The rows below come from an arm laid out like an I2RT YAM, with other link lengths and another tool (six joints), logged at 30 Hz.
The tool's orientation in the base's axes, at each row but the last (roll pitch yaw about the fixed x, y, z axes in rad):
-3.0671 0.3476 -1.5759
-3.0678 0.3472 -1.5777
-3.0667 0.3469 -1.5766
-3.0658 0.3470 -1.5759
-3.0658 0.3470 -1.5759
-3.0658 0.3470 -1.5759
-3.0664 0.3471 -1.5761
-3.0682 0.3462 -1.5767
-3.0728 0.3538 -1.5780
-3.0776 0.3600 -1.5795
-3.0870 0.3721 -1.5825
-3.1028 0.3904 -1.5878
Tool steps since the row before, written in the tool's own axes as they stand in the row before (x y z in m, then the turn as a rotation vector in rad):
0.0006 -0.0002 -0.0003 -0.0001 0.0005 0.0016
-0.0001 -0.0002 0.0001 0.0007 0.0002 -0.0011
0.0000 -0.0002 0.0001 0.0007 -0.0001 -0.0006
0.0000 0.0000 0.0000 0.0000 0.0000 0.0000
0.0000 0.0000 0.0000 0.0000 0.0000 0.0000
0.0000 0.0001 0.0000 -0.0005 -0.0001 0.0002
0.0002 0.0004 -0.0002 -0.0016 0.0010 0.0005
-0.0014 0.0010 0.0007 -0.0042 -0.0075 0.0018
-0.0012 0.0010 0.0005 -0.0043 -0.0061 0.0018
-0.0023 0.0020 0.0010 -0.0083 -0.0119 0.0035
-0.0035 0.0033 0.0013 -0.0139 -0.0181 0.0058
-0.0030 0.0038 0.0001 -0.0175 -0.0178 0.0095
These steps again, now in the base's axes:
0.0002 -0.0007 0.0001 -0.0004 0.0007 -0.0015
0.0002 0.0001 0.0000 -0.0003 -0.0010 0.0008
0.0002 0.0000 -0.0001 0.0000 -0.0009 0.0003
0.0000 0.0000 0.0000 0.0000 0.0000 0.0000
0.0000 0.0000 0.0000 0.0000 0.0000 0.0000
-0.0001 0.0000 0.0000 0.0001 0.0005 0.0000
-0.0004 -0.0002 0.0001 -0.0010 0.0017 0.0000
-0.0009 0.0016 -0.0003 0.0076 0.0043 0.0003
-0.0010 0.0013 -0.0001 0.0062 0.0045 0.0002
-0.0019 0.0026 -0.0002 0.0122 0.0086 0.0004
-0.0032 0.0038 -0.0001 0.0186 0.0145 0.0006
-0.0037 0.0029 0.0009 0.0185 0.0192 -0.0015

